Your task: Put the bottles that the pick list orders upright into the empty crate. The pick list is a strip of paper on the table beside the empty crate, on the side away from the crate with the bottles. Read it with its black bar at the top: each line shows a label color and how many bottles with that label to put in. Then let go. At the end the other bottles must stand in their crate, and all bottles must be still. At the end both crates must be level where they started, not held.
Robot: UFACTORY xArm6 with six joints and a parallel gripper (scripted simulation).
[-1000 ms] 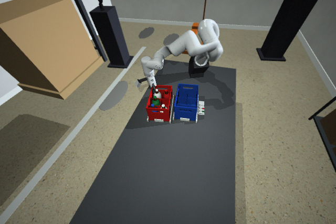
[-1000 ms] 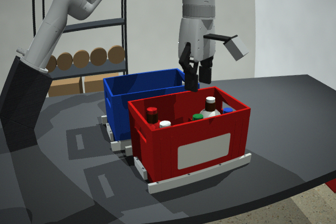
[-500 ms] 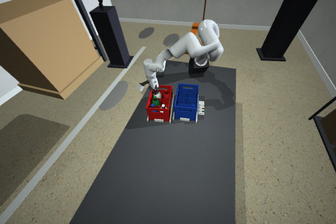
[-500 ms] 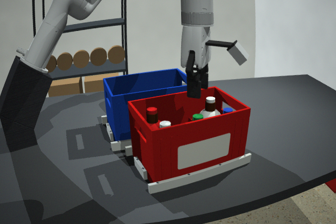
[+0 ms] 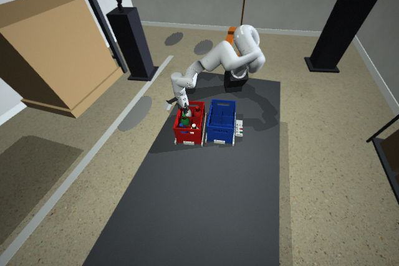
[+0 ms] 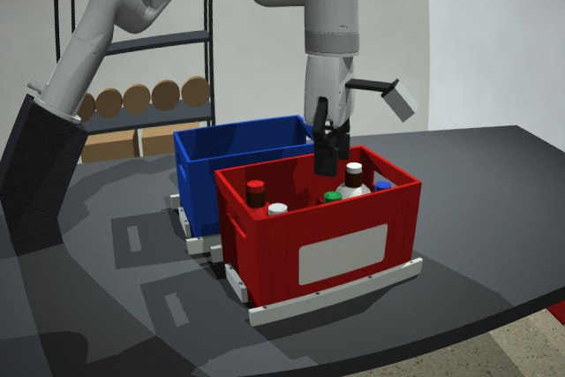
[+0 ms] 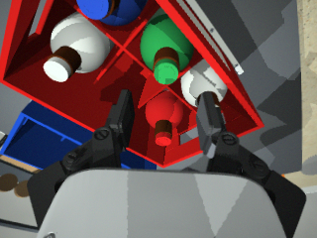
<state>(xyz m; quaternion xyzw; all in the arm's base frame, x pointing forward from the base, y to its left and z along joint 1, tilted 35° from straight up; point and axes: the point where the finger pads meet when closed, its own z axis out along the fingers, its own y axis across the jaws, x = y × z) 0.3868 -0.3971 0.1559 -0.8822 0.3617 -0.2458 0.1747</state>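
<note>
Now: hand 140 mm above the green-capped bottle. Also, from my hand: red-capped bottle: 140 mm below, 90 mm behind, 80 mm to the left; blue-capped bottle: 140 mm below, 90 mm ahead; red crate: 140 mm below, 40 mm to the left.
</note>
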